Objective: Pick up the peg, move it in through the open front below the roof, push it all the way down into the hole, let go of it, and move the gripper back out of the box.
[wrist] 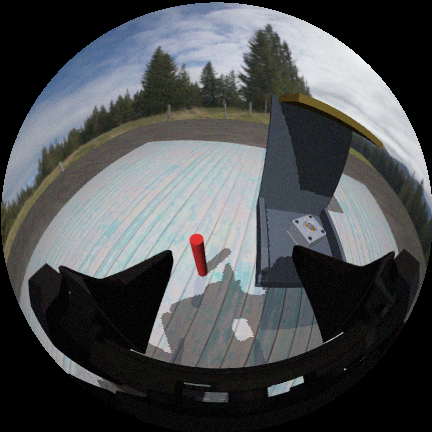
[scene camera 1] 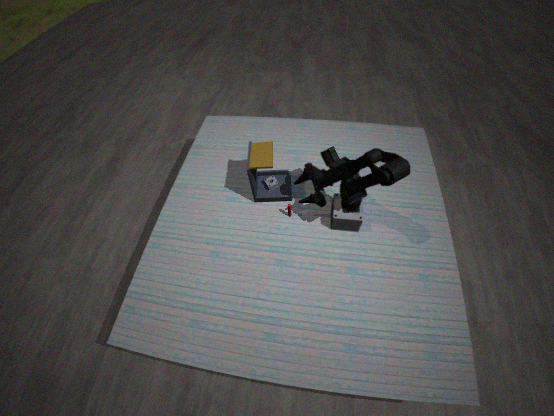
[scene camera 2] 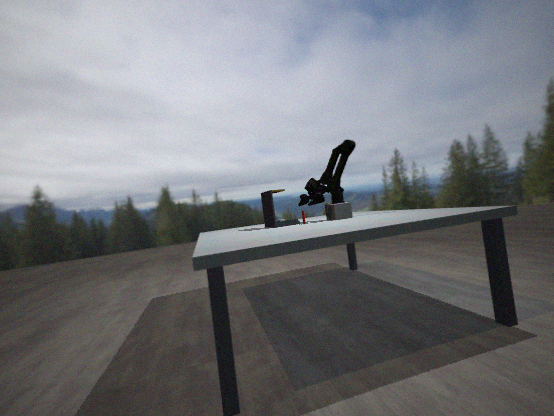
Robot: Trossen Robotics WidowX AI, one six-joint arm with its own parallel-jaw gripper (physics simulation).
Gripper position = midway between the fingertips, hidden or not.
Observation:
My gripper (scene camera 1: 296, 192) is open, holding nothing. Also in view: a box (scene camera 1: 284, 188).
My gripper is seen too in the wrist view (wrist: 234, 255). The box is seen too in the wrist view (wrist: 281, 272).

